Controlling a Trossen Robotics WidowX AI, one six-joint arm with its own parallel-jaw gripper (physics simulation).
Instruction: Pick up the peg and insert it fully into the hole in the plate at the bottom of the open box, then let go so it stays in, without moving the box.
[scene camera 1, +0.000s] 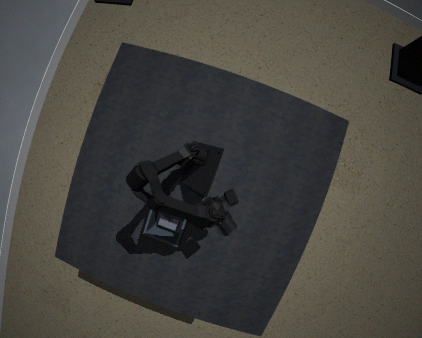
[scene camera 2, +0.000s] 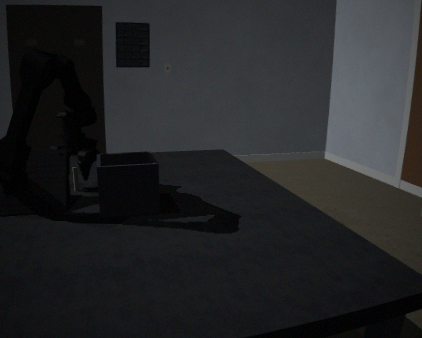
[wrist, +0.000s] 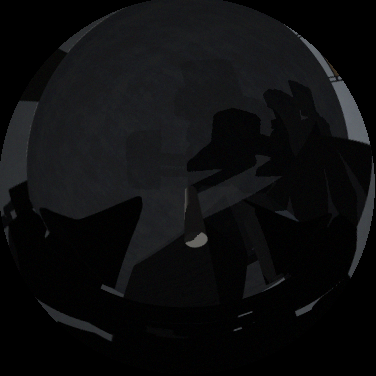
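Note:
The thin upright peg stands on the table beside the box; its pale round top shows in the wrist view. My gripper is open and empty, pointing down, with its dark fingers apart on either side of the peg. The open box stands upright close beside the gripper. A pale patch at the box bottom shows in scene camera 1, but the hole in the plate cannot be made out. The peg is hidden under the arm in scene camera 1.
The dark table top carries the box and the arm. The arm's dark base plate lies behind the gripper. The arm's elbow link passes over the box's edge, and dark shadows fall around the box.

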